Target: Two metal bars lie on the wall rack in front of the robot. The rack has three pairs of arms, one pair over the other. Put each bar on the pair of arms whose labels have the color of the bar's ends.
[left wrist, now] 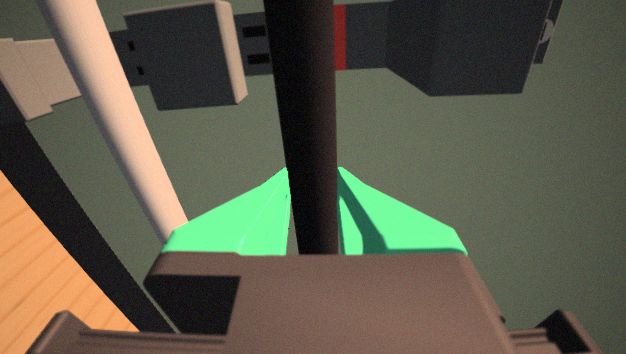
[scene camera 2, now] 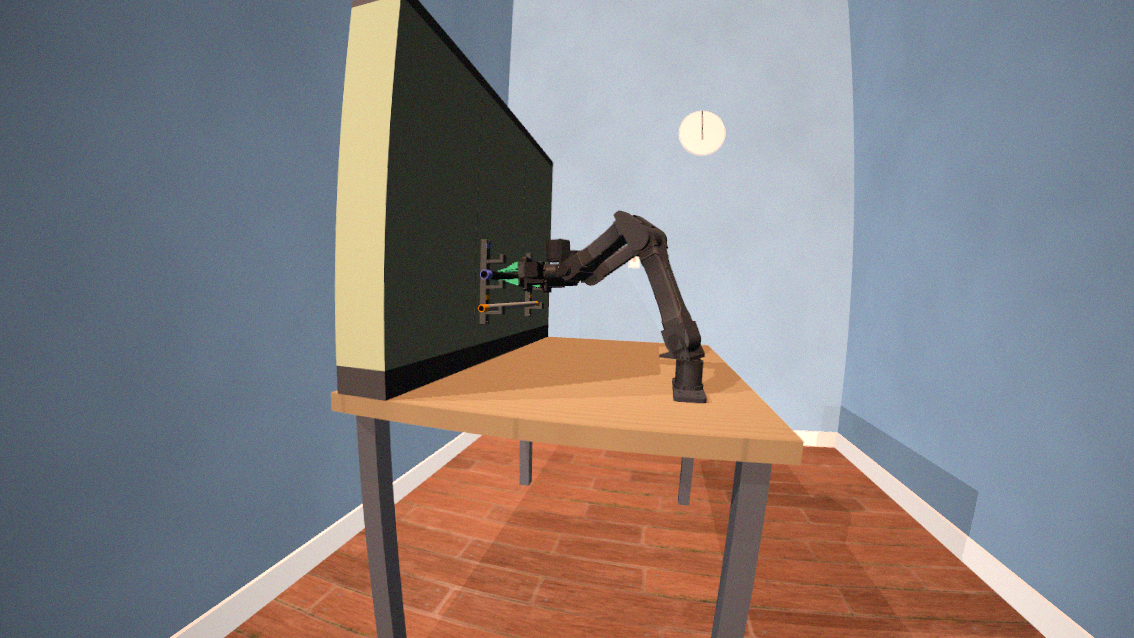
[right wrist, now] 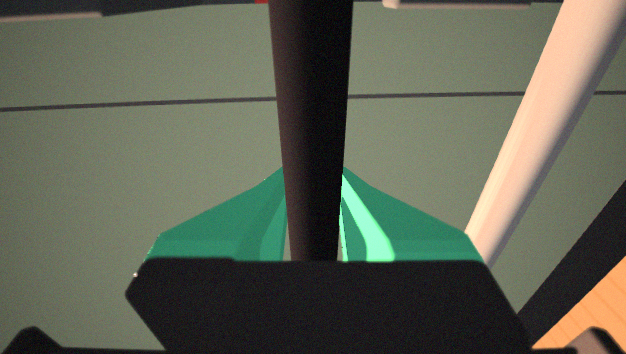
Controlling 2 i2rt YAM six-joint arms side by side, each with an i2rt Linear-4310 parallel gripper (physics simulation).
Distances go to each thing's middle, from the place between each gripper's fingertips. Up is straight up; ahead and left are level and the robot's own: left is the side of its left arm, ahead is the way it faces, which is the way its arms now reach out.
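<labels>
Starting from the post (scene camera 2: 485, 263), I find my left gripper 20 mm above it, 60 mm to the right of it and 10 mm past it. Counted from my left hand, the pale bar (right wrist: 577, 54) is 100 mm below and 130 mm to the right, while the dark bar (right wrist: 311, 53) is 130 mm to the right.
As for the dark bar, my right gripper is 2 cm past it and 13 cm to the right of it. From that right hand I find the pale bar 13 cm to the left, 1 cm behind and 9 cm below, and the post 32 cm to the left, 2 cm behind and 2 cm below.
</labels>
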